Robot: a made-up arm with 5 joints.
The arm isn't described. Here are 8 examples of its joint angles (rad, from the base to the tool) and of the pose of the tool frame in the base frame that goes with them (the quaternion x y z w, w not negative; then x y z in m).
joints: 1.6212 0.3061 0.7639 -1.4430 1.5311
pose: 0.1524 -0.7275 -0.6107 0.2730 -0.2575 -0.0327 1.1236
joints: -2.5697 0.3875 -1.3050 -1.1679 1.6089
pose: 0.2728 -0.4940 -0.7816 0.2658 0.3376 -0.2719 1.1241
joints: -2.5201 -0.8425 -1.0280 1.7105 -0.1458
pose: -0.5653 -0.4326 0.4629 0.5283 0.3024 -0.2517 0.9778
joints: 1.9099 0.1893 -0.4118 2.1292 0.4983
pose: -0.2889 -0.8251 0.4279 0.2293 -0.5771 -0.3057 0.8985
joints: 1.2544 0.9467 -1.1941 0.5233 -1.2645
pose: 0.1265 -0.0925 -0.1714 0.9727 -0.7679 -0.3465 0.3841
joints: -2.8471 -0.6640 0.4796 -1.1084 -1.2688
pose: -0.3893 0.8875 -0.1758 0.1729 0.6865 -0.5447 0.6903
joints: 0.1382 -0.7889 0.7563 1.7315 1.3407
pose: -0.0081 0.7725 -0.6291 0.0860 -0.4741 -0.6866 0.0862
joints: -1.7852 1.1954 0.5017 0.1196 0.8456
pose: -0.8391 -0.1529 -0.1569 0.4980 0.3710 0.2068 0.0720
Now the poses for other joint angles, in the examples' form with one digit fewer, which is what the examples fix.
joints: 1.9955 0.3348 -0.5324 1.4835 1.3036
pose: -0.152 -0.438 0.813 0.353 -0.574 -0.337 1.000
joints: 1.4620 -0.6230 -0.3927 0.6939 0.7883
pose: -0.513 -0.622 0.576 0.133 -0.770 -0.515 0.560
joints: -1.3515 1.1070 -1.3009 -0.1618 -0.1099
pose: -0.503 0.745 -0.338 0.279 0.740 -0.368 0.130
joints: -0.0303 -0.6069 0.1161 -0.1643 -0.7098
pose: 0.660 -0.049 -0.101 0.743 -0.470 -0.596 -0.147
